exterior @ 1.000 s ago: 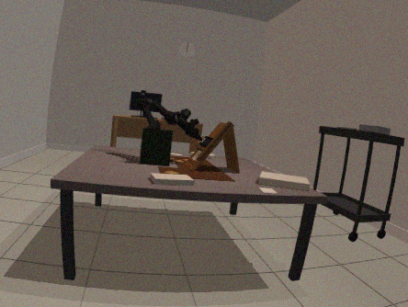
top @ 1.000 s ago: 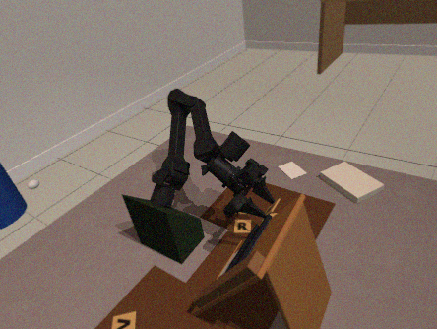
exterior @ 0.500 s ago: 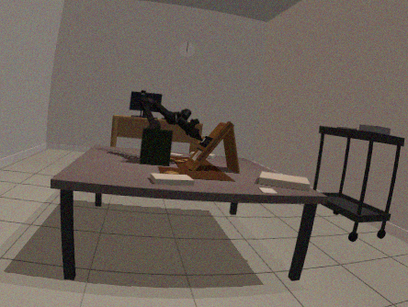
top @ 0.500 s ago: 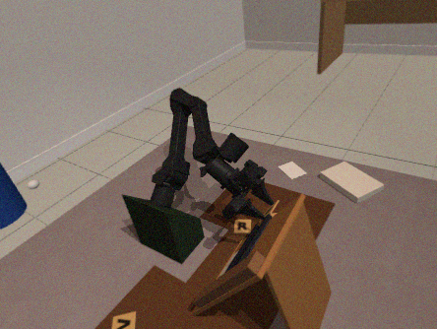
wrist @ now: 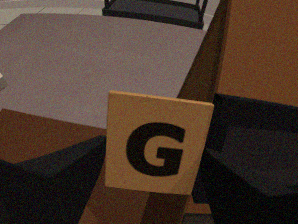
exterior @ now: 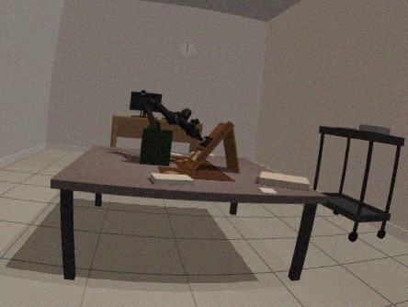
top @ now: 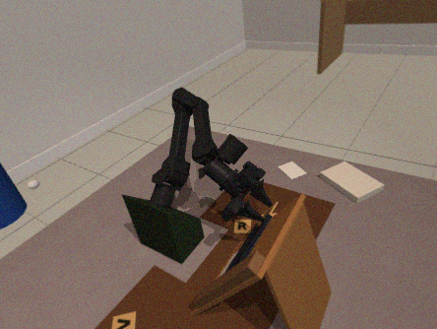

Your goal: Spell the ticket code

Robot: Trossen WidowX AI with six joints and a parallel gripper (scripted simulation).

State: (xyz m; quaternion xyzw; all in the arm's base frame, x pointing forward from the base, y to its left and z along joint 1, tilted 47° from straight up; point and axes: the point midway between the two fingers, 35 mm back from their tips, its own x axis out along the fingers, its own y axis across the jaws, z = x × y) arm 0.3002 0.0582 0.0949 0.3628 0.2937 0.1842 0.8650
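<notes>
Now: gripper tip 130 mm to the left of the white ticket, 80 mm above it and 40 mm past it. The rest, counted from my gripper tip: brown mat (160 mm below, 120 mm behind, 100 mm to the right); tan letter tile (right at my gripper tip).
</notes>
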